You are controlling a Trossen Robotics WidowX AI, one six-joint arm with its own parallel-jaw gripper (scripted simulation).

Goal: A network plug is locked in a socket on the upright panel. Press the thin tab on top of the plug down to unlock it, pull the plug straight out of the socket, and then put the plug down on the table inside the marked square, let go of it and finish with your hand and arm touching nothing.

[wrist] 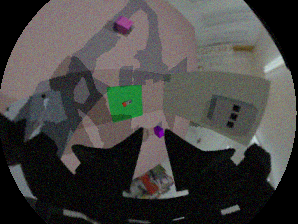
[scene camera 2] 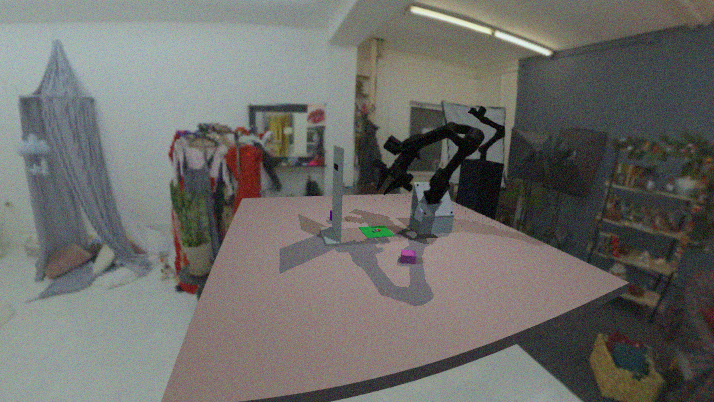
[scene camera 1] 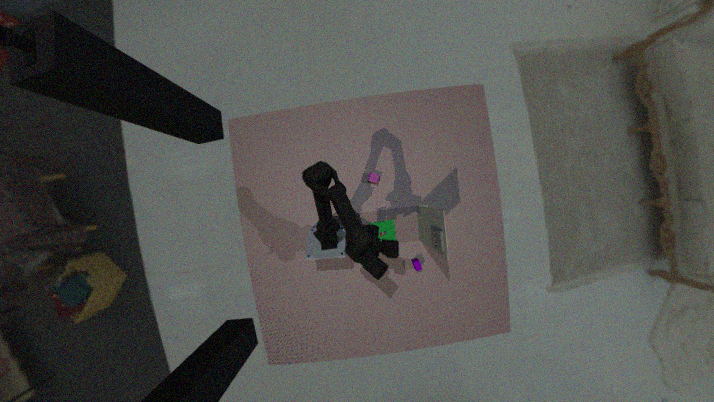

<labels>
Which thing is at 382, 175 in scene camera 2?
My gripper.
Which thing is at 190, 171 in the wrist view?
My gripper.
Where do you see a grey upright panel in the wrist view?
232, 105
</labels>
